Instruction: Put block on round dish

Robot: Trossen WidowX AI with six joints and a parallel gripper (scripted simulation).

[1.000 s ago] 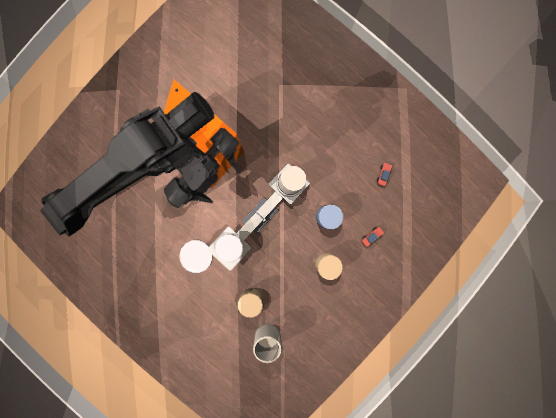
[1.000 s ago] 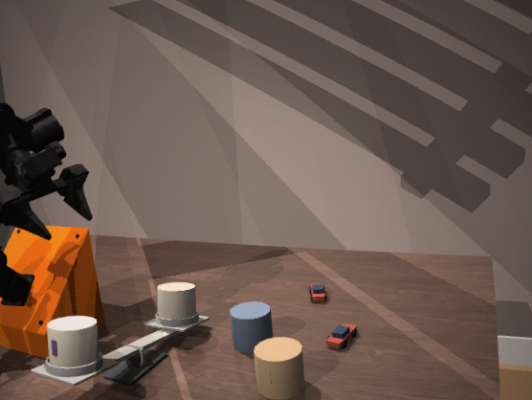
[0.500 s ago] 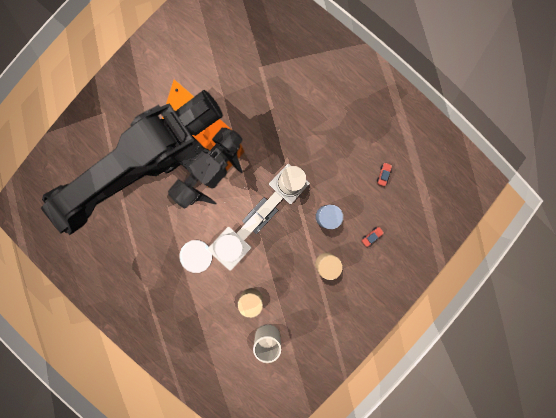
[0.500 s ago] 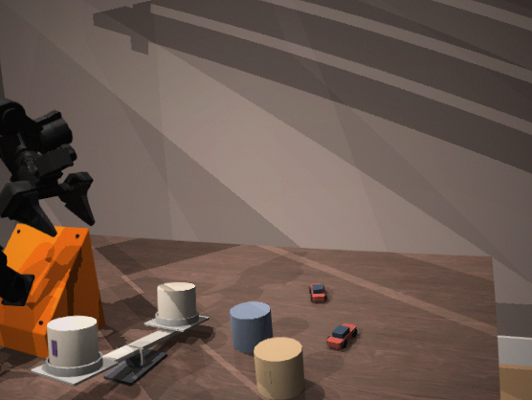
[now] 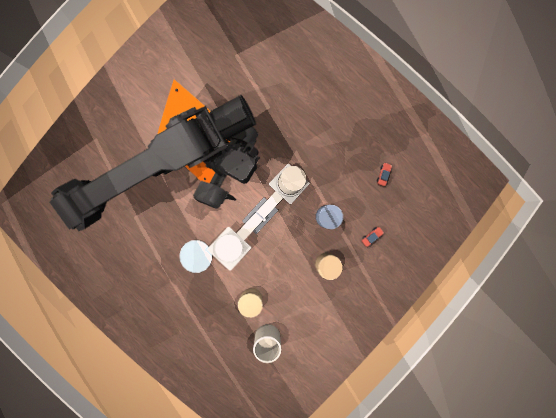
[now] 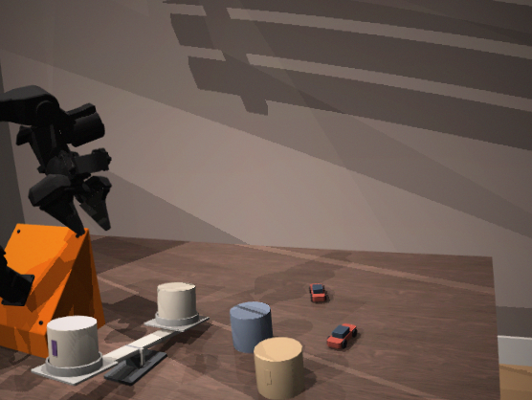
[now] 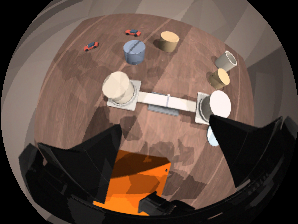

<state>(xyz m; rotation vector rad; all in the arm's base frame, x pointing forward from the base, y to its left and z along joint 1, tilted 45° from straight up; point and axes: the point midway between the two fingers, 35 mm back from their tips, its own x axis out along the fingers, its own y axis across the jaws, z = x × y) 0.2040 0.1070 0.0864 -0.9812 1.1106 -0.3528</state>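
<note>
Right now the grey block is 180 mm below my gripper tip, 90 mm to the left of it and 80 mm ahead of it. The rest, counted from my gripper tip: blue cylinder: 240 mm ahead, 190 mm below, 100 mm to the left; then round dish: 270 mm to the right, 220 mm below, 10 mm behind.
</note>
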